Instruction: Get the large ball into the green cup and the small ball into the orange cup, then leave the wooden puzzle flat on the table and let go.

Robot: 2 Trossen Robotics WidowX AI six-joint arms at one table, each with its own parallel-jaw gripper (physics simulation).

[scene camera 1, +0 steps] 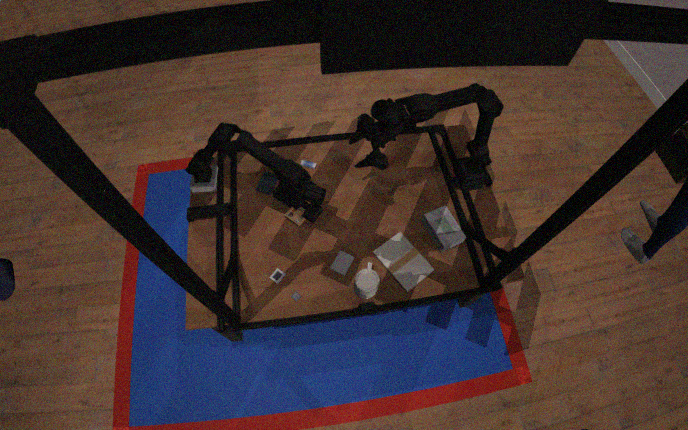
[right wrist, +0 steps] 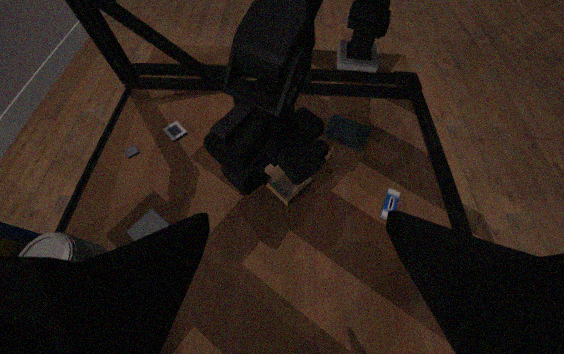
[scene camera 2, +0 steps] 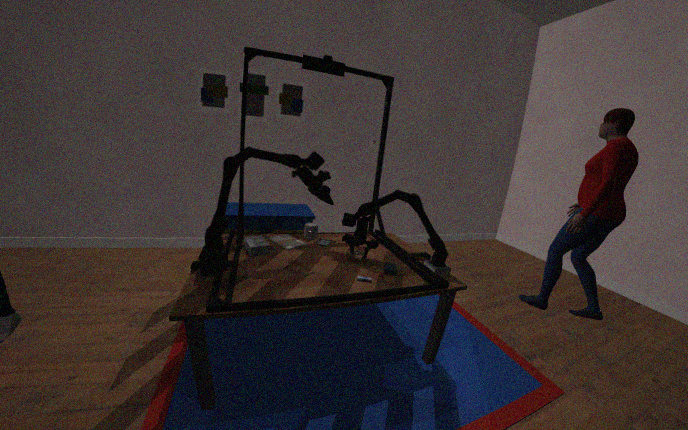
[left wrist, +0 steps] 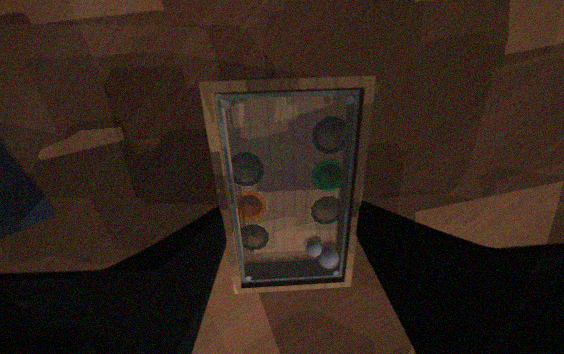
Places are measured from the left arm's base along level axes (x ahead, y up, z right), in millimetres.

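Pixels of known places: left gripper, fingertip midpoint: (scene camera 1: 299,212) (right wrist: 277,172) (scene camera 2: 358,256) (left wrist: 289,209); right gripper, fingertip midpoint: (scene camera 1: 352,155) (right wrist: 298,220) (scene camera 2: 329,202); left arm's base, link origin: (scene camera 1: 203,175) (right wrist: 358,51) (scene camera 2: 437,264); right arm's base, link origin: (scene camera 1: 473,166) (scene camera 2: 213,250).
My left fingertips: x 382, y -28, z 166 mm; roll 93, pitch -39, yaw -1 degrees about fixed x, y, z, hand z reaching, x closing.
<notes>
For each thing: its top centre in the pictures, then the offset to it from my left fingertips. "spot": a spot on its surface instead.
- wooden puzzle, top centre: (left wrist: 291,208) (right wrist: 280,171) (scene camera 1: 300,208) (scene camera 2: 357,254) dz -7, dx +5, dy +15 mm
- large ball, top centre: (left wrist: 331,265) dz +42, dx -4, dy +5 mm
- small ball, top centre: (left wrist: 315,253) dz +32, dx -7, dy +2 mm
- green cup, surface spot: (left wrist: 327,174) spot: dz -7, dx +28, dy +10 mm
- orange cup, surface spot: (left wrist: 251,206) spot: dz -18, dx -10, dy +10 mm
- dark teal block, top centre: (right wrist: 348,129) (scene camera 1: 267,181) (scene camera 2: 390,267) dz -141, dx -127, dy +6 mm
- blue-white item, top centre: (right wrist: 391,203) (scene camera 1: 308,163) dz -224, dx +36, dy +0 mm
- grey square, surface spot: (scene camera 1: 341,263) spot: dz +207, dx +147, dy -6 mm
- white mug, surface spot: (scene camera 1: 366,283) spot: dz +310, dx +220, dy +72 mm
- open book, top centre: (scene camera 1: 403,260) (scene camera 2: 287,240) dz +209, dx +368, dy -3 mm
- box, top centre: (scene camera 1: 445,225) (scene camera 2: 256,241) dz +98, dx +532, dy +36 mm
The wooden puzzle (scene camera 1: 294,216) (scene camera 2: 359,253) (left wrist: 287,84) (right wrist: 287,190) is a framed tray with a clear cover. My left gripper (left wrist: 289,209) is shut on it, one finger at each long side, and holds it above the table. In the left wrist view the large ball (left wrist: 329,257) and small ball (left wrist: 314,247) lie together in the lower right corner, outside any cup. The green cup (left wrist: 327,174) is on the right side, the orange cup (left wrist: 251,206) on the left, both without a ball. My right gripper (right wrist: 298,220) (scene camera 2: 329,198) is open and empty, high above the table, away from the puzzle.
A dark teal block (scene camera 1: 267,182) (right wrist: 347,132) and a blue-white item (scene camera 1: 308,164) (right wrist: 390,203) lie near the left arm. A grey square (scene camera 1: 341,263), white mug (scene camera 1: 366,283), open book (scene camera 1: 400,255) and box (scene camera 1: 443,228) lie toward the lower right. Black frame bars (scene camera 1: 304,139) edge the table.
</notes>
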